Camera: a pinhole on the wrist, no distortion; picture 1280 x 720 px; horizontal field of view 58.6 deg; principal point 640.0 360.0 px. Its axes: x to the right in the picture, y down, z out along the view. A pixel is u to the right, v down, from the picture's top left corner.
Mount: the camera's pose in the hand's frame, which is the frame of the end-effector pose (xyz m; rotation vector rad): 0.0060 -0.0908 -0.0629 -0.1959 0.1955 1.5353
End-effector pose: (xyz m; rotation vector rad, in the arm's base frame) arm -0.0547 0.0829 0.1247 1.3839 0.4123 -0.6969
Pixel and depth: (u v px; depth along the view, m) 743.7 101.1 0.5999
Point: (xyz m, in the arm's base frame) 0.0575 -0.4373 0.1930
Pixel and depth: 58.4 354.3 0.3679
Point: -0.2165 -0.2569 0.0417
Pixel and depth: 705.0 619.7 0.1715
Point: -0.1167 -0.0103 0.1336
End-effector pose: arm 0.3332 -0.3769 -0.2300 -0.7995 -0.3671 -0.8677
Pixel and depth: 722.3 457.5 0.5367
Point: 0.3854 0.0103 0.0053
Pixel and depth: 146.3 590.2 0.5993
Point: 0.1233 0.0500 0.1732
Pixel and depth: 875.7 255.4 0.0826
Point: 0.2994 -0.3958 -0.1877
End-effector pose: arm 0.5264 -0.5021 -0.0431 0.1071 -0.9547 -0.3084
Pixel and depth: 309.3 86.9 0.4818
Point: 0.2091 -0.6231 0.2787
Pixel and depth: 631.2 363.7 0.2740
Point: 0.3586 -0.5185 0.0730
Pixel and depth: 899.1 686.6 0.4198
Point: 0.2291 -0.3505 0.0790
